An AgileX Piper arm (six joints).
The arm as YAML. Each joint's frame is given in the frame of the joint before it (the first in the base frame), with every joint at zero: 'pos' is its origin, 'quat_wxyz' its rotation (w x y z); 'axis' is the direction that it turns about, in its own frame. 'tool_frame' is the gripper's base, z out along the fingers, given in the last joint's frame.
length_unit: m
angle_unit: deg
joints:
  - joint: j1
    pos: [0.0, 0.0, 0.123]
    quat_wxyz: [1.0, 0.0, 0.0, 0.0]
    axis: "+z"
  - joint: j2
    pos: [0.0, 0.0, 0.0]
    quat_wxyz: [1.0, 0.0, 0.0, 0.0]
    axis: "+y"
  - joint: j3
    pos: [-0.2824, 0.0, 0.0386]
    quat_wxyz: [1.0, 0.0, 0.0, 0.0]
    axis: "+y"
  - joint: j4
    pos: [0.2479, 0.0, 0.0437]
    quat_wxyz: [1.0, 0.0, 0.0, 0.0]
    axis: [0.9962, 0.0, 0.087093]
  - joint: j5
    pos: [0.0, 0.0, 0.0]
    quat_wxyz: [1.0, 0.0, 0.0, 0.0]
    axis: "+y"
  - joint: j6
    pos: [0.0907, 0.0, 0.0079]
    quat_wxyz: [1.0, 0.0, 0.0, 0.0]
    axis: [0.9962, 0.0, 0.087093]
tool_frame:
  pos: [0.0, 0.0, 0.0]
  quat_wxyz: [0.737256, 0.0, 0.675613, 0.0]
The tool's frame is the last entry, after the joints.
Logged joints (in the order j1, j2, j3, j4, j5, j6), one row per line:
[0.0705 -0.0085 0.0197 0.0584 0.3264 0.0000]
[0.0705 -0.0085 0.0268 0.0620 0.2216 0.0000]
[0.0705 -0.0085 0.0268 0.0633 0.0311 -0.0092]
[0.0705 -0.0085 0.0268 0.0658 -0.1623 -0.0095]
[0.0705 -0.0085 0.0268 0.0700 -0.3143 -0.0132]
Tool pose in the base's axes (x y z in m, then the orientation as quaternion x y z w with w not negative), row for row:
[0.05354 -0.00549 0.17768 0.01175 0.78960 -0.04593 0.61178]
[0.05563 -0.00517 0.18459 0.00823 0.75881 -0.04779 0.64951]
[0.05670 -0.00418 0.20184 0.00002 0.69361 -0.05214 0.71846]
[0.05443 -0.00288 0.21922 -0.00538 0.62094 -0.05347 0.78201]
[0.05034 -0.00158 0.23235 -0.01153 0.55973 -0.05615 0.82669]
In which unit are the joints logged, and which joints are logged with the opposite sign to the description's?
The joints are logged in radians. Opposite sign: j1, j4.
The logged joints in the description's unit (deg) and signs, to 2 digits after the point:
[-4.04 -0.49 1.13 -3.35 18.70 0.00]
[-4.04 -0.49 1.54 -3.55 12.70 0.00]
[-4.04 -0.49 1.54 -3.63 1.78 -0.53]
[-4.04 -0.49 1.54 -3.77 -9.30 -0.54]
[-4.04 -0.49 1.54 -4.01 -18.01 -0.76]

